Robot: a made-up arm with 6 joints. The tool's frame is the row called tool. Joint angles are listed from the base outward. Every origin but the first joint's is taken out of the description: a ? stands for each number. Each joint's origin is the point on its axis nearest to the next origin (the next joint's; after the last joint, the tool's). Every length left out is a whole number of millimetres.
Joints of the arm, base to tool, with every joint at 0 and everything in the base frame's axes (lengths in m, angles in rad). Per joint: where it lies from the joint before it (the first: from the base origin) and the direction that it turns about. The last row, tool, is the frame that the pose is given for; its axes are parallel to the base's.
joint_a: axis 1 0 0 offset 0.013 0.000 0.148
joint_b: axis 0 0 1 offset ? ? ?
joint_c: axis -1 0 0 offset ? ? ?
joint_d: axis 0 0 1 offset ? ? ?
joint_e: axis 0 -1 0 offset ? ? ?
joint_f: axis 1 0 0 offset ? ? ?
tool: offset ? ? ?
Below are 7 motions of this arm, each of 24 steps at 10 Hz.
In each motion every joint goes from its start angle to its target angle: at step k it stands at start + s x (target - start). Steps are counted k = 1, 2, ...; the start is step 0. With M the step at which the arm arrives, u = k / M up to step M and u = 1 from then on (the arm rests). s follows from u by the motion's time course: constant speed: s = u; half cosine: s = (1 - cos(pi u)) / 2; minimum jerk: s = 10 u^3 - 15 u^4 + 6 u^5.
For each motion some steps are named. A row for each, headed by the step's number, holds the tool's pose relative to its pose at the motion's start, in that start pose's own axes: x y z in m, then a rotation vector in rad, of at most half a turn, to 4 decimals.
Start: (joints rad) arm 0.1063 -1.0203 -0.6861 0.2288 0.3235 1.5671
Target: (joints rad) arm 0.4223 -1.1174 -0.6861 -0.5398 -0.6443 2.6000
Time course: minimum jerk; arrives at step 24
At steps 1, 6, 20, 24:
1: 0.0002 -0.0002 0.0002 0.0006 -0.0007 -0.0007
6: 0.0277 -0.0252 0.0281 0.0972 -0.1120 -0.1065
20: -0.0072 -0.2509 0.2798 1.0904 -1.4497 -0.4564
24: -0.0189 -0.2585 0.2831 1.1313 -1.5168 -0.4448

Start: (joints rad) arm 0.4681 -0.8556 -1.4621 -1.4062 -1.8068 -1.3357
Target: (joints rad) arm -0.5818 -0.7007 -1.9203 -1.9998 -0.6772 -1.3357
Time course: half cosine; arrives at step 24
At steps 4, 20, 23, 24:
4: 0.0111 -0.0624 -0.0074 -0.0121 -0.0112 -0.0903
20: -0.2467 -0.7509 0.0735 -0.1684 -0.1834 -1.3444
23: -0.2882 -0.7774 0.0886 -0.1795 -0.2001 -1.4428
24: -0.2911 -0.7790 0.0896 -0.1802 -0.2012 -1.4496

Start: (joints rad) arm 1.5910 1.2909 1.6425 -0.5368 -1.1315 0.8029
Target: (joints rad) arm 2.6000 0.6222 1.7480 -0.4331 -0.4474 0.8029
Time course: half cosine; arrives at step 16
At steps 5, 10, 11, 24:
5: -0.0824 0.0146 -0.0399 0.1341 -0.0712 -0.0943
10: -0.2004 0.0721 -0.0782 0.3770 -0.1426 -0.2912
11: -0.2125 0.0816 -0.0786 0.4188 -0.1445 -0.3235
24: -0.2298 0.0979 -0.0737 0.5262 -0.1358 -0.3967

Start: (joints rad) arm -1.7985 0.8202 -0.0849 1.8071 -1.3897 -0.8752
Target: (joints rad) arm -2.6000 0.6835 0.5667 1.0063 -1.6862 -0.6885
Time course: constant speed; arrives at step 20
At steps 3, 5, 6, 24:
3: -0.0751 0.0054 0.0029 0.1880 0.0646 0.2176
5: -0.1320 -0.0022 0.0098 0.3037 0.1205 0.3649
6: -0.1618 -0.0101 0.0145 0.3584 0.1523 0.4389
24: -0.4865 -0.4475 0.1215 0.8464 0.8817 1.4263

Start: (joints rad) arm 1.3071 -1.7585 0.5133 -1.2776 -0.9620 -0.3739
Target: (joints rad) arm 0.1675 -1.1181 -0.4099 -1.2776 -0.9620 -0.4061
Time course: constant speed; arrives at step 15
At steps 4, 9, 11, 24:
4: 0.1549 0.0115 -0.1539 0.1918 0.0186 0.3951
9: 0.3397 0.1148 -0.2950 0.3225 -0.0551 0.8816
11: 0.4063 0.1747 -0.3301 0.3388 -0.1148 1.0634
24: 0.5224 0.3094 -0.3614 0.3096 -0.2822 1.3844

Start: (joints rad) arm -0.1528 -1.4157 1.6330 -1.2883 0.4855 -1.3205
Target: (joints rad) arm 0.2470 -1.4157 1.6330 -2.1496 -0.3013 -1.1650
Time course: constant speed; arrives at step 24
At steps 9, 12, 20, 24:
9: 0.0031 0.1664 -0.0222 0.0107 0.2505 0.2570
12: -0.0079 0.2183 -0.0239 0.0231 0.3403 0.3386
20: -0.0624 0.3443 -0.0060 0.0768 0.5925 0.5434
24: -0.1006 0.3997 0.0179 0.1146 0.7248 0.6379

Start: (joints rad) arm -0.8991 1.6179 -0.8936 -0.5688 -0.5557 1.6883
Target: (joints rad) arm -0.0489 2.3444 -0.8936 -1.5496 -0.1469 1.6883
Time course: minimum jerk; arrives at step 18
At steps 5, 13, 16, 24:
5: 0.0059 0.0346 0.0586 -0.0192 0.0164 0.0564
13: 0.0491 0.2505 0.2339 -0.1817 0.0757 0.5457
16: 0.0409 0.2843 0.2405 -0.2048 0.0854 0.6636
24: 0.0398 0.2873 0.2409 -0.2067 0.0863 0.6752

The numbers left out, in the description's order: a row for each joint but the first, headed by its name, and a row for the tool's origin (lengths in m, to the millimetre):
joint_b: 0.000 0.000 0.365
joint_c: -0.425 0.053 0.000
joint_d: 0.000 -0.110 0.321
joint_e: -0.194 -0.043 0.000
joint_f: 0.406 0.000 0.015
tool: 0.000 0.019 -0.143

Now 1 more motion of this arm.
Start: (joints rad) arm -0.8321 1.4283 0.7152 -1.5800 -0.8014 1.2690
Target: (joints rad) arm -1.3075 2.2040 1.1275 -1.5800 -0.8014 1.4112
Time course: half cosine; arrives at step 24
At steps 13, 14, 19, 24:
13: 0.0639 0.1583 -0.1645 -0.1771 0.3770 0.3137
14: 0.0695 0.1721 -0.1874 -0.1912 0.4265 0.3395
19: 0.0905 0.2182 -0.2889 -0.2344 0.6436 0.4211
24: 0.0978 0.2309 -0.3302 -0.2442 0.7312 0.4409

